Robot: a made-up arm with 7 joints. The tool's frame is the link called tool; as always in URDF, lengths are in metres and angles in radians. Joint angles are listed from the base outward.
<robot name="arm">
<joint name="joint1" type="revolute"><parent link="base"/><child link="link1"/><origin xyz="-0.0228 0.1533 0.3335" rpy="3.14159 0 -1.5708"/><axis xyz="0 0 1"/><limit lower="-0.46" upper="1.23"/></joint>
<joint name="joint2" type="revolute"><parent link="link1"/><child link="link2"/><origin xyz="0.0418 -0.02 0.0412" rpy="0 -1.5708 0"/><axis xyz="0 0 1"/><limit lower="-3.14" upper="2.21"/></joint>
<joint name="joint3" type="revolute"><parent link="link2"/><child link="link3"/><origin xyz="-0.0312 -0.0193 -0.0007" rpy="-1.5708 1.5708 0"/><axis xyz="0 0 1"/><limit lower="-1.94" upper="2.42"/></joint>
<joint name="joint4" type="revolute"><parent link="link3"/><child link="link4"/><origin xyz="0.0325 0.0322 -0.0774" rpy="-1.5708 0 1.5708"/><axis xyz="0 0 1"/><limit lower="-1.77" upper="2.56"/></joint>
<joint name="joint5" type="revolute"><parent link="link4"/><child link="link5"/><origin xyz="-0.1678 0.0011 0.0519" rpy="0.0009 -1.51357 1.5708"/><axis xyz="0 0 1"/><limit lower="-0.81" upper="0.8"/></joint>
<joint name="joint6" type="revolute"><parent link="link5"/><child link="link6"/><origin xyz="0.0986 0.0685 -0.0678" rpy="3.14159 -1.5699 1.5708"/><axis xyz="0 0 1"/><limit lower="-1.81" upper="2.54"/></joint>
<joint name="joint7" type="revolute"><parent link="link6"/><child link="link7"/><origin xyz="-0.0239 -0.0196 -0.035" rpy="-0.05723 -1.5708 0"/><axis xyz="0 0 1"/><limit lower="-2.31" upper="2.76"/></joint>
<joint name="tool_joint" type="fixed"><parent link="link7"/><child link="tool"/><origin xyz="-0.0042 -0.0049 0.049" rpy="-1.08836 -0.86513 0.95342"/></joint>
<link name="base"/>
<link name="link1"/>
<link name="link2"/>
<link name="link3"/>
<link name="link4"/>
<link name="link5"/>
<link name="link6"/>
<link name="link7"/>
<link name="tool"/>
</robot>
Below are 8 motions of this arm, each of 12 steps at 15 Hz.
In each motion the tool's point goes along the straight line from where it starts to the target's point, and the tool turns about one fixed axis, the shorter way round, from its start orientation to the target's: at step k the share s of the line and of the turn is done. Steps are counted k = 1, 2, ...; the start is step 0. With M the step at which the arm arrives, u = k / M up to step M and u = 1 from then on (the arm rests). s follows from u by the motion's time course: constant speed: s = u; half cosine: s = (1 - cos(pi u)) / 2; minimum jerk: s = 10 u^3 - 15 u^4 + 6 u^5.
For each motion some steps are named. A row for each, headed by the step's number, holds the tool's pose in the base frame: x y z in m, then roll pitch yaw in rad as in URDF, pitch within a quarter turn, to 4 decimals.
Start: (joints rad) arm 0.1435 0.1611 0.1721 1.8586 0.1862 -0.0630 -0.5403
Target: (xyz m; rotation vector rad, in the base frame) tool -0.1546 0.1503 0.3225 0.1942 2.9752 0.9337
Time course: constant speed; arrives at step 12
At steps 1, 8, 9, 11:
1: -0.1470 0.2035 0.2871 2.3131 0.3839 2.9045
8: -0.1518 0.1697 0.3096 2.4610 0.1291 2.9879
9: -0.1525 0.1648 0.3128 2.4800 0.0919 2.9964
11: -0.1539 0.1551 0.3193 2.5167 0.0170 3.0113

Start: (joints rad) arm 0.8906 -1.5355 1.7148 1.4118 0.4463 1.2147 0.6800
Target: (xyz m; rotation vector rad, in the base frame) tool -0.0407 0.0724 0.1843 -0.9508 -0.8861 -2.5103
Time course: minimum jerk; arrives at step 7
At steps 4, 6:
4: -0.0687 0.0763 0.1888 0.4531 -0.6150 -3.0315
6: -0.0425 0.0726 0.1846 0.6289 -0.7392 -3.0450

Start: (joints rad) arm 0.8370 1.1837 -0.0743 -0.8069 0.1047 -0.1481 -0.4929
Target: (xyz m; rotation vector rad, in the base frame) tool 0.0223 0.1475 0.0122 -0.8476 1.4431 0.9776
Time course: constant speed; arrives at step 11
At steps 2, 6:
2: 0.1204 0.0704 -0.0105 -0.3675 1.0954 -0.0807
6: 0.0768 0.1047 -0.0004 -0.4443 1.3370 0.2386

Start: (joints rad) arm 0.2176 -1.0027 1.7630 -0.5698 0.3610 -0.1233 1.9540
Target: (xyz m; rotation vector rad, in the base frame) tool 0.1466 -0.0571 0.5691 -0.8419 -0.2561 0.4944
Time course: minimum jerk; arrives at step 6
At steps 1, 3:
1: 0.1731 -0.0380 0.5691 -0.8692 0.0103 0.5784
3: 0.1603 -0.0472 0.5691 -0.8698 -0.0061 0.5597

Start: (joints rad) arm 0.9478 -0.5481 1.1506 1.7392 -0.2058 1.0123 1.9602
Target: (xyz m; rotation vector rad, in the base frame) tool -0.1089 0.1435 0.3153 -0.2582 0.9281 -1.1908
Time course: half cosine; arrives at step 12
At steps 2, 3, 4, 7, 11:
2: -0.1007 0.1786 0.2179 0.4746 -0.5511 -2.2233
3: -0.1014 0.1756 0.2262 0.3218 -0.5103 -2.1004
4: -0.1023 0.1717 0.2370 0.1385 -0.4347 -1.9576
7: -0.1057 0.1575 0.2766 -0.3835 -0.0132 -1.6121
11: -0.1088 0.1441 0.3135 -0.7673 0.4758 -1.4958

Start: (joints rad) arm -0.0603 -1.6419 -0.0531 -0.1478 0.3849 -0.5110 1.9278
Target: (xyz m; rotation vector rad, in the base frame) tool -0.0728 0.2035 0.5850 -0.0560 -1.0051 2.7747
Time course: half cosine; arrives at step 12
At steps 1, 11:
1: 0.1240 0.2350 0.5813 -0.6713 -0.5101 2.3015
11: -0.0694 0.2040 0.5849 -0.6946 -0.0371 2.9392

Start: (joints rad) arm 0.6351 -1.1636 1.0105 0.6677 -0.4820 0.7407 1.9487
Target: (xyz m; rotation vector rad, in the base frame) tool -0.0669 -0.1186 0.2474 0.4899 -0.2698 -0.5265
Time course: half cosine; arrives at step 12
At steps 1, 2, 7, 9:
1: 0.0049 -0.0738 0.3077 2.5596 -1.1137 -2.5162
2: 0.0013 -0.0760 0.3047 2.3877 -1.1568 -2.3476
7: -0.0398 -0.1017 0.2701 0.7680 -0.7124 -0.7672
9: -0.0562 -0.1119 0.2564 0.6093 -0.3594 -0.6277

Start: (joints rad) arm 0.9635 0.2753 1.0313 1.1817 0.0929 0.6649 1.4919
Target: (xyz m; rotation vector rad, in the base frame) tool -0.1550 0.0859 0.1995 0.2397 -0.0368 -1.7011
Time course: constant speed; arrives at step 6
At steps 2, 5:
2: -0.1702 0.1036 0.2152 -0.1129 0.3433 -1.6464
5: -0.1588 0.0903 0.2034 0.0953 0.1877 -1.6791

